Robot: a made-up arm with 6 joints. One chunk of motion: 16 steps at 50 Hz.
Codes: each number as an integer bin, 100 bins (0 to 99) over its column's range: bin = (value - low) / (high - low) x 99, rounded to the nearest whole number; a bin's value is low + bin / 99 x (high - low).
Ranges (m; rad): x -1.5..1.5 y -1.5..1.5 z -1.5..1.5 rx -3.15..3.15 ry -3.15..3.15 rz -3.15..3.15
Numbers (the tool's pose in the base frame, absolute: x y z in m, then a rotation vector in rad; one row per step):
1: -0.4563 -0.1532 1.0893 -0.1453 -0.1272 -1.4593
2: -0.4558 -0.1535 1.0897 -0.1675 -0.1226 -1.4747
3: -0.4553 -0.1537 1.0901 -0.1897 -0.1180 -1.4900
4: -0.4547 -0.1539 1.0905 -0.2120 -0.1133 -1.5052
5: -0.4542 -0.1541 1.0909 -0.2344 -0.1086 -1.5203
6: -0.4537 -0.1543 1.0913 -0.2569 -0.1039 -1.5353
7: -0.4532 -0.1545 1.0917 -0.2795 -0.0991 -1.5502
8: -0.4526 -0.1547 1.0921 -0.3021 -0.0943 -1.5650
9: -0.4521 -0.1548 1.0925 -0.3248 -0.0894 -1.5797
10: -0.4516 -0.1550 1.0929 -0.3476 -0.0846 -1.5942
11: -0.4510 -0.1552 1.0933 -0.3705 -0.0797 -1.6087
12: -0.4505 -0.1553 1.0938 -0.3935 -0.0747 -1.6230
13: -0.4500 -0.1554 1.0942 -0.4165 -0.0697 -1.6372
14: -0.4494 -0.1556 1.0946 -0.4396 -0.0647 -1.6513
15: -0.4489 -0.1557 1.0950 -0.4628 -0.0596 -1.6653
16: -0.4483 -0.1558 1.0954 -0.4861 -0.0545 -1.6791
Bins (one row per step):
1: 34 44 85 47 48 27
2: 34 44 85 47 48 26
3: 34 44 85 47 48 26
4: 34 44 85 46 48 26
5: 35 44 85 46 48 26
6: 35 44 86 45 48 25
7: 35 44 86 45 48 25
8: 35 44 86 45 48 25
9: 35 44 86 44 48 25
10: 35 44 86 44 48 24
11: 35 44 86 44 48 24
12: 35 44 86 43 48 24
13: 35 44 86 43 48 24
14: 35 44 86 43 48 24
15: 35 44 86 42 49 23
16: 35 44 86 42 49 23

